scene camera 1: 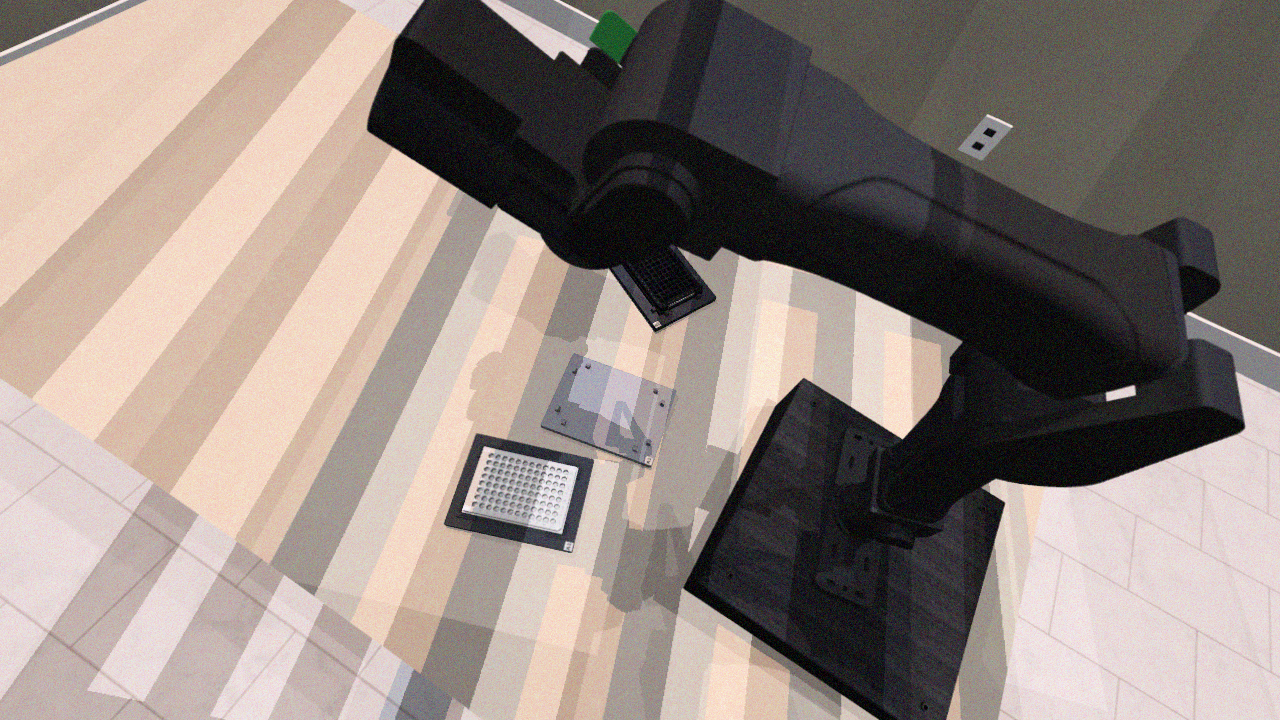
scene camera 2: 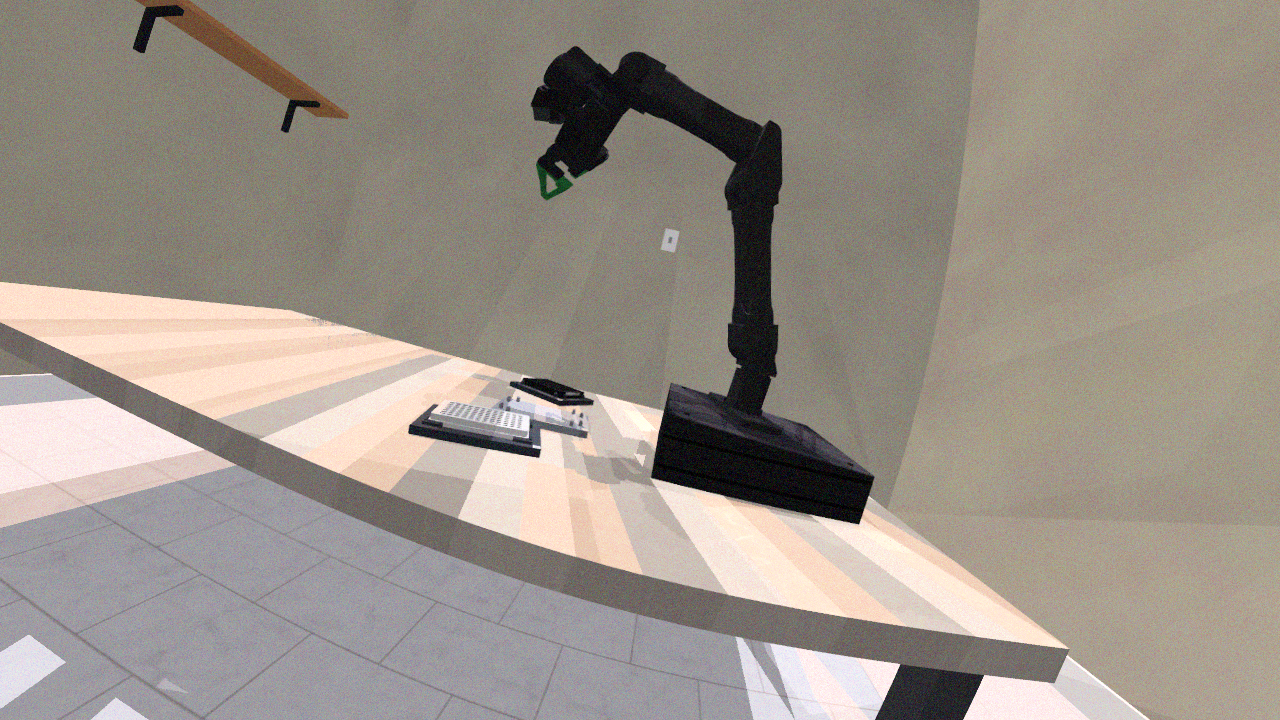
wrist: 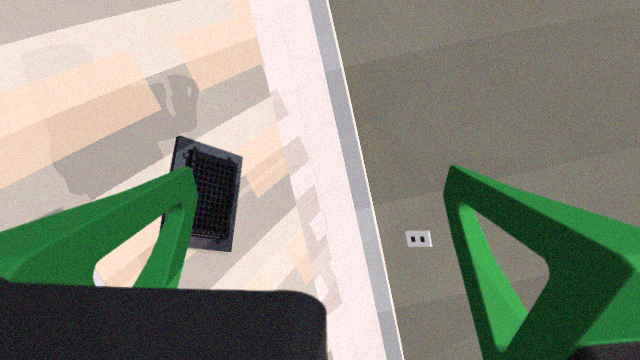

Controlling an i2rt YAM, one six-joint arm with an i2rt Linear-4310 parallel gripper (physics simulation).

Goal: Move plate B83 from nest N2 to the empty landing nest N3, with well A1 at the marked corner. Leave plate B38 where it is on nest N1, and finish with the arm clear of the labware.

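A white well plate [scene camera 1: 523, 488] [scene camera 2: 481, 419] sits on a dark nest [scene camera 1: 578, 501] [scene camera 2: 474, 437]. A black well plate [scene camera 1: 664, 277] [scene camera 2: 554, 387] [wrist: 215, 195] sits on another dark nest [scene camera 1: 639, 298] [wrist: 222, 246]. The empty grey nest [scene camera 1: 599, 402] [scene camera 2: 546, 413], with small posts, lies between them. I cannot read the plate or nest labels, so I cannot tell which plate is B83. My gripper [scene camera 2: 562, 183] [wrist: 320, 180] is open and empty, high above the table. In the wrist view the left green finger partly covers the black plate's nest; in scene camera 1 the arm hides most of the gripper.
The arm's black base [scene camera 1: 760, 546] [scene camera 2: 760, 465] stands on the striped-looking table [scene camera 2: 644, 537], to the right of the nests. The arm [scene camera 1: 939, 205] [scene camera 2: 707, 111] reaches over the table. A wall with an outlet [scene camera 1: 985, 137] [wrist: 418, 239] rises behind; a wooden shelf [scene camera 2: 241, 53] hangs upper left.
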